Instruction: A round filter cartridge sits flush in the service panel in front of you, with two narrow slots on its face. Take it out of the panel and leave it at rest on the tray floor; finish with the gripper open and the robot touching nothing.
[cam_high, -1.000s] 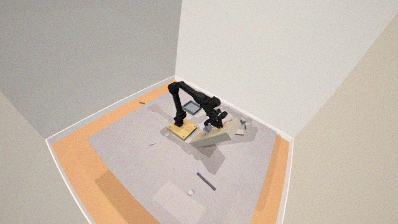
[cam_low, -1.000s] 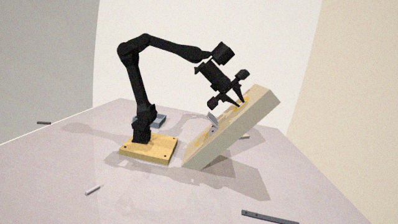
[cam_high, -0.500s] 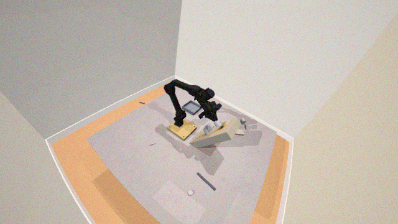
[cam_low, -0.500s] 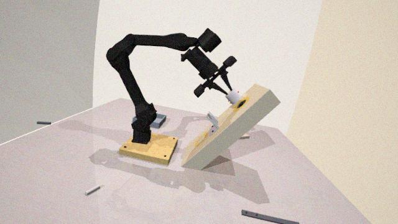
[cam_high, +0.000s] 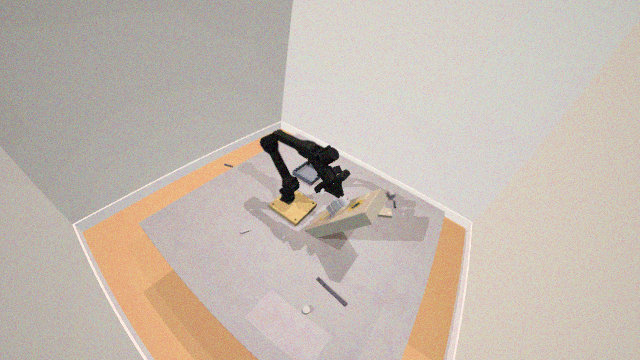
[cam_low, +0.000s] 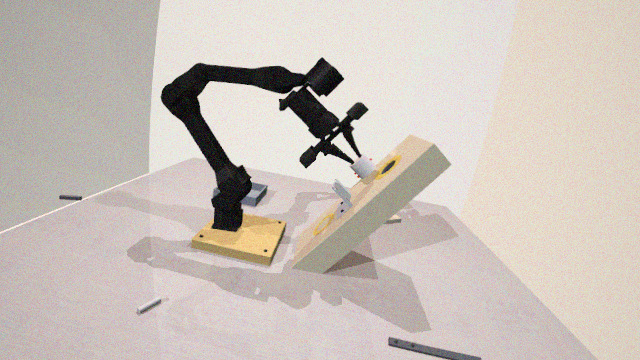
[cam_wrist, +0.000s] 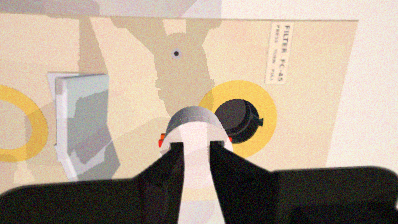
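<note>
Now: gripper tip 80 mm above the service panel and 40 mm short of it. From my gripper tip the other things lie so: filter cartridge: 10 mm below, 10 mm ahead; tray: 320 mm to the left, 320 mm behind, 240 mm below.
</note>
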